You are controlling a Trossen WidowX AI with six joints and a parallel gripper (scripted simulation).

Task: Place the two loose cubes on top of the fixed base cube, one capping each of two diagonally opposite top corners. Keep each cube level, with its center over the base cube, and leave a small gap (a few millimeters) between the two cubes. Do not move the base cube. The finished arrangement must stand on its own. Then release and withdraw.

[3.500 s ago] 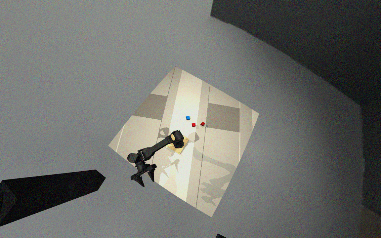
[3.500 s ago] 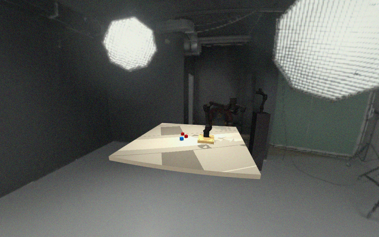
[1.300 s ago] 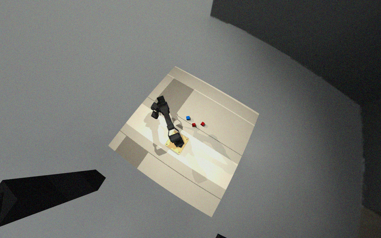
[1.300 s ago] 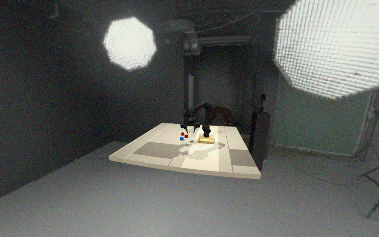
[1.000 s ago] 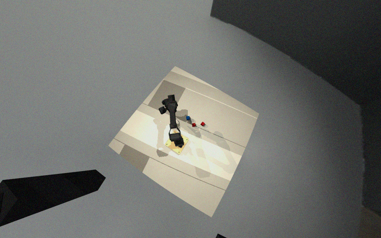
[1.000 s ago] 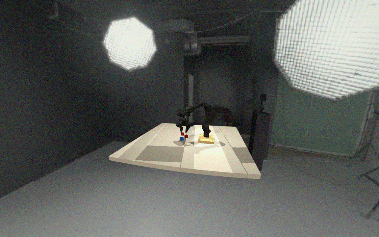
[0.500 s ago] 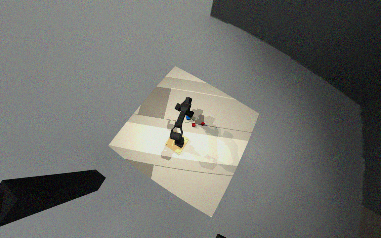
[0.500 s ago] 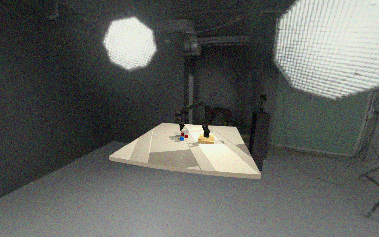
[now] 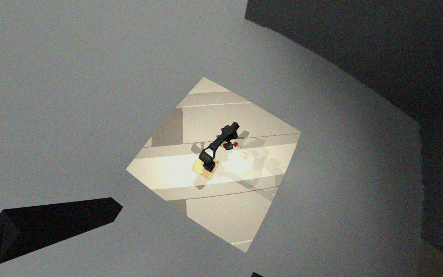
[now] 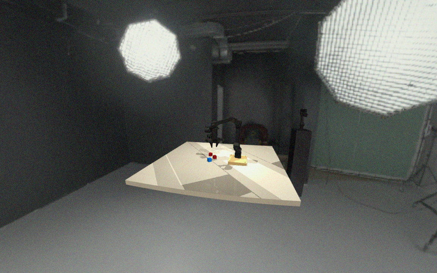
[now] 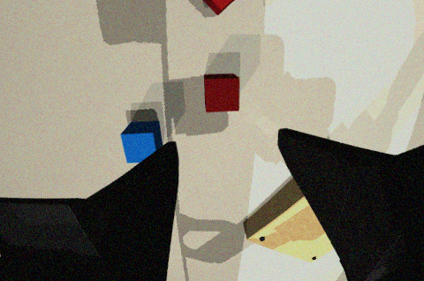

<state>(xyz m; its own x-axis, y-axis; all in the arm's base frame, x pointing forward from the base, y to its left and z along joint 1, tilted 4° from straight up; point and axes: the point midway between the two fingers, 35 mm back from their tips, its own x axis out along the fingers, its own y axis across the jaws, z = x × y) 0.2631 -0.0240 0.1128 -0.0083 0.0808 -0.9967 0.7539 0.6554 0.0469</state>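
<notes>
My gripper tip is now 3 cm short of the blue base cube, 9 cm to the right of it and 11 cm above it.
</notes>
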